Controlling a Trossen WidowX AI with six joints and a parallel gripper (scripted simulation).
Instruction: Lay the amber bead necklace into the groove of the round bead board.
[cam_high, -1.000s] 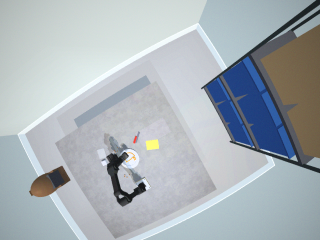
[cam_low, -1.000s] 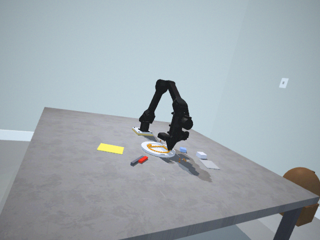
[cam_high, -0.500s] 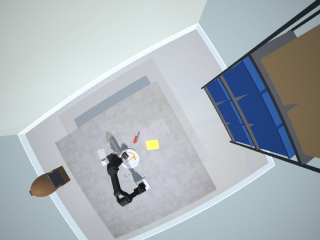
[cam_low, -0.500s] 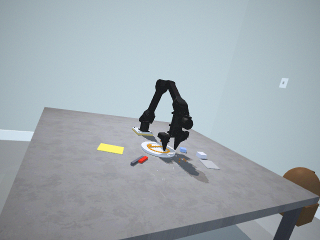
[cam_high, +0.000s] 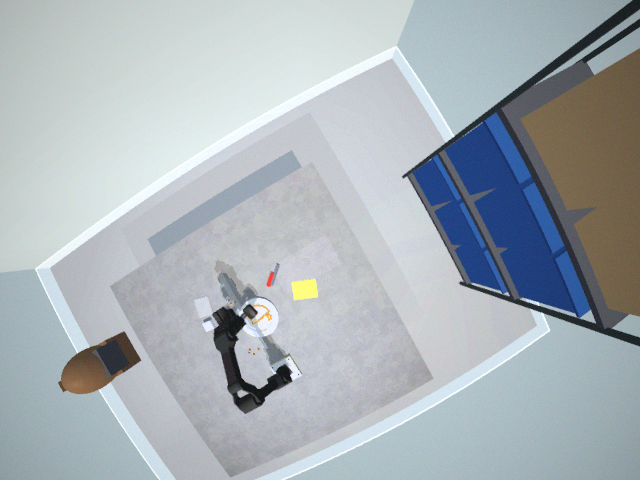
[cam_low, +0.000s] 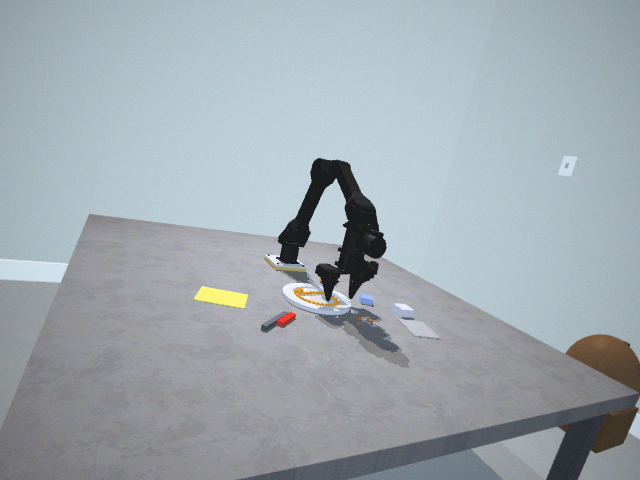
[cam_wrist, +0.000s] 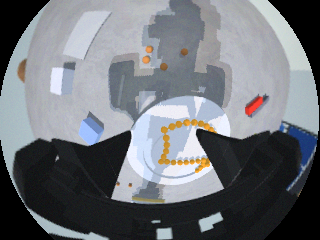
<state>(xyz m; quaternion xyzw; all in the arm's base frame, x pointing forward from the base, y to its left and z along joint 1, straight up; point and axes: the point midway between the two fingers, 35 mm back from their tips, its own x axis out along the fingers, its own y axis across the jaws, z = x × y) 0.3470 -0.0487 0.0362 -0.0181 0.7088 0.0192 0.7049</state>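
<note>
Now: gripper tip 50 mm past the round white bead board, 40 mm to the left of it and 10 mm above it. From my gripper tip the other things lie so: white block: 190 mm to the left, 80 mm ahead, 10 mm below; then blue block: 130 mm to the left, 10 mm below, 10 mm behind; then grey sheet: 170 mm ahead, 150 mm to the left, 20 mm below.
</note>
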